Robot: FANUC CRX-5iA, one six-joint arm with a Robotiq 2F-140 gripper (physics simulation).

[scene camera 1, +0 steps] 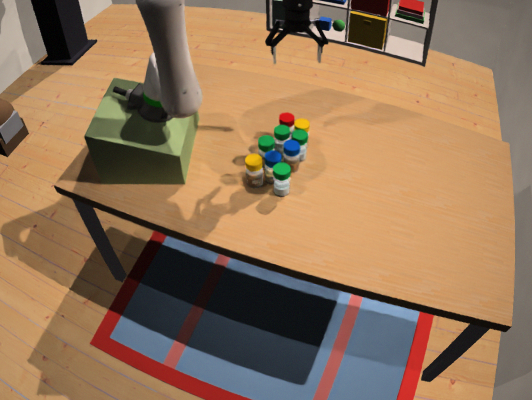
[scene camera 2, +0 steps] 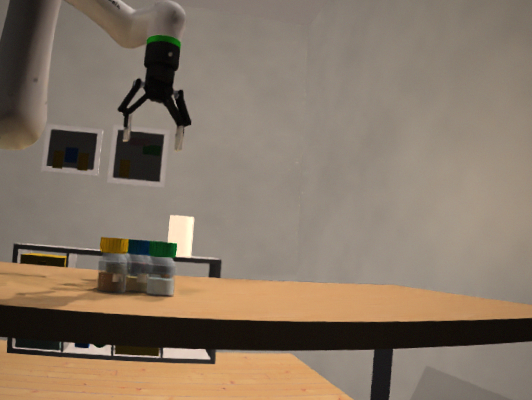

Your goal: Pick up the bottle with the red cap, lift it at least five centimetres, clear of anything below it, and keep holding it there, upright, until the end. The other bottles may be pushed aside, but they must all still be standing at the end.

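Frame: origin at the arm's base, x up, y back, z right, level; metres.
Seen in the pictures: gripper, fingertip midpoint: (scene camera 1: 296,61) (scene camera 2: 152,145); arm's base, origin of the base link: (scene camera 1: 156,109).
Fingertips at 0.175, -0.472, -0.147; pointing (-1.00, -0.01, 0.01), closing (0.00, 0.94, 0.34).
Note:
Offsets run from my fingertips to a thing's top centre, as dx, dy, dz. Level surfaces: height alone.
The bottle with the red cap @[-0.244, +0.028, +0.012] (scene camera 1: 286,120) stands upright at the far end of the bottle group, its body partly hidden by a green-capped bottle @[-0.244, +0.028, +0.083] (scene camera 1: 282,134) in front. A yellow-capped bottle @[-0.244, -0.031, +0.031] (scene camera 1: 302,126) stands close on its right. The red cap does not show in the scene camera 2 view; the near bottles cover that place. My gripper (scene camera 1: 297,61) (scene camera 2: 153,142) is open and empty, pointing straight down, high above the table and the bottles.
Nearer in the group stand blue-capped bottles @[-0.244, -0.023, +0.152] (scene camera 1: 291,150) @[-0.244, +0.023, +0.219] (scene camera 1: 273,161), a yellow-capped one @[-0.244, +0.078, +0.250] (scene camera 1: 254,165) (scene camera 2: 114,247) and a green-capped one @[-0.244, -0.017, +0.264] (scene camera 1: 282,174) (scene camera 2: 162,250), close together on the table @[dx -0.349] (scene camera 1: 400,200) (scene camera 2: 300,305). The green robot base block (scene camera 1: 140,157) is left of them.

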